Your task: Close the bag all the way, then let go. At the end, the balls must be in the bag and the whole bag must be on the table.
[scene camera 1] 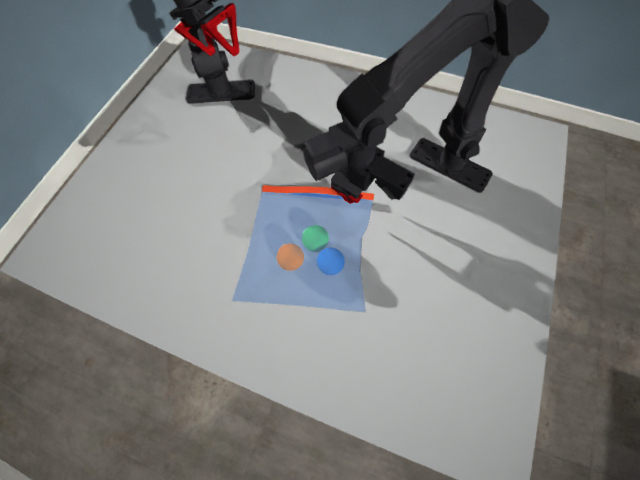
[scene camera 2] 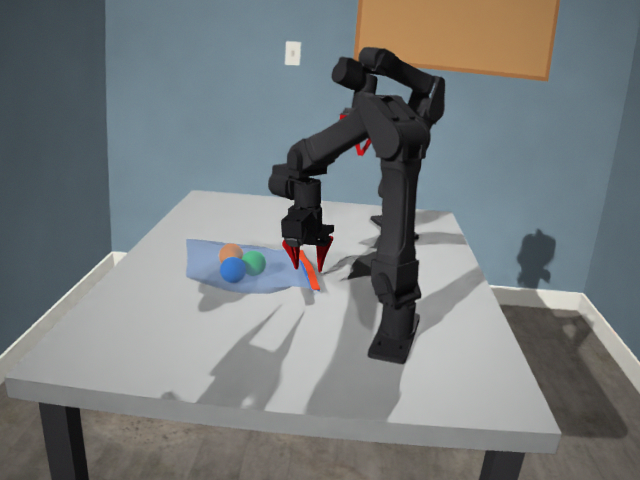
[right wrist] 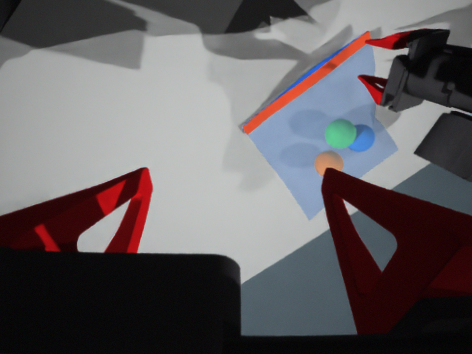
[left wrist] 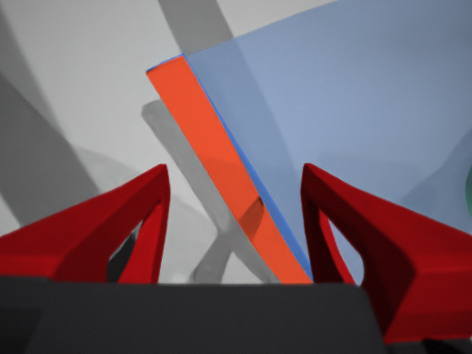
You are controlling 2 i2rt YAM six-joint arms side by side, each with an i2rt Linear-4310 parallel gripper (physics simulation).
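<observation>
A translucent blue bag (scene camera 1: 268,289) (scene camera 2: 199,268) (left wrist: 350,90) (right wrist: 310,195) lies on the table with an orange strip (scene camera 1: 294,189) (scene camera 2: 313,280) (left wrist: 215,150) (right wrist: 300,92) along one edge. A darker blue sliver shows beside the strip. A green ball (scene camera 1: 315,237) (scene camera 2: 254,262) (right wrist: 340,133), an orange ball (scene camera 1: 290,256) (scene camera 2: 230,255) (right wrist: 328,162) and a blue ball (scene camera 1: 330,260) (scene camera 2: 233,270) (right wrist: 363,138) show inside. My left gripper (scene camera 2: 308,269) (left wrist: 235,177) (right wrist: 363,59) is partly open, pointing down, its fingers apart on either side of the strip near one end. My right gripper (scene camera 1: 224,52) (right wrist: 236,177) is open and empty, raised away from the bag.
The white table (scene camera 1: 439,361) (scene camera 2: 155,335) bears both arm bases. The left arm's base (scene camera 1: 452,164) (scene camera 2: 393,343) stands at the right of the bag in both scene views. The right arm's base (scene camera 1: 220,91) stands at the upper left in scene camera 1.
</observation>
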